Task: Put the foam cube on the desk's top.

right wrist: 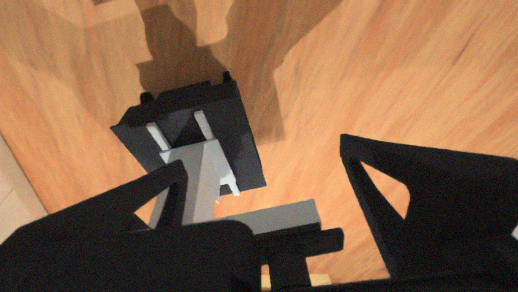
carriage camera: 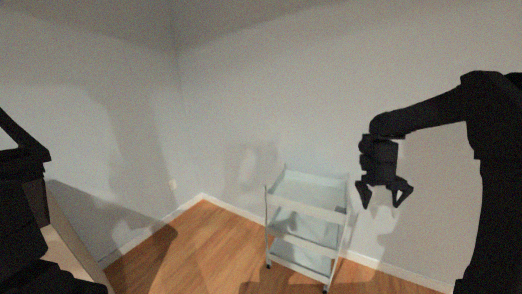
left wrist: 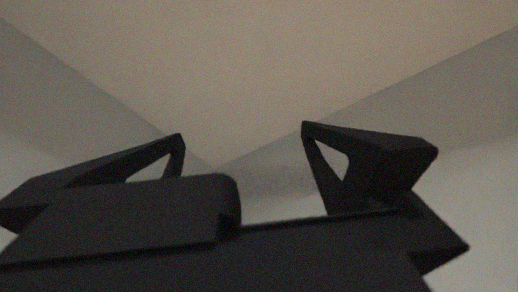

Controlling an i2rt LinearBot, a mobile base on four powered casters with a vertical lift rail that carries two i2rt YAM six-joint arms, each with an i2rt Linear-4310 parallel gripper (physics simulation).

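Frame: origin at the left arm's base, x ahead, y left, z up, level; metres.
Where they show: left gripper, between the fingertips: (left wrist: 242, 133); right gripper, between the fingertips: (right wrist: 260, 156) (carriage camera: 379, 207); right arm's base, origin of its link: (right wrist: 284, 247).
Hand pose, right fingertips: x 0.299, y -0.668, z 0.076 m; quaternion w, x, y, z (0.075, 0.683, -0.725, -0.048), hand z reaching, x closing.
After its pixels a point has its place.
A small dark grey block (carriage camera: 340, 209) @[z -0.152, x 0.545, y -0.686 m], possibly the foam cube, sits at the near right corner of the cart's top tray in the carriage view; it is too small to identify surely. My right gripper (carriage camera: 381, 206) @[z 0.076, x 0.299, y -0.668 m] (right wrist: 260, 156) @[z 0.076, x 0.299, y -0.668 m] is open and empty, pointing down to the right of the cart in the carriage view. My left gripper (left wrist: 242, 133) @[z 0.437, x 0.038, y 0.006 m] is open and empty, with ceiling and walls behind it. A tan piece of furniture (carriage camera: 75, 237) @[z -0.331, x 0.430, y 0.870 m], possibly the desk, shows at the lower left, mostly hidden by the left arm.
A pale three-tier cart (carriage camera: 306, 201) @[z -0.199, x 0.671, y -0.542 m] stands on the wood floor near the far wall. The robot's dark base (right wrist: 240, 125) @[z -0.563, x -0.120, y -0.555 m] and grey lift rail (right wrist: 197, 187) show in the right wrist view. Two walls meet in a corner behind, left of the cart.
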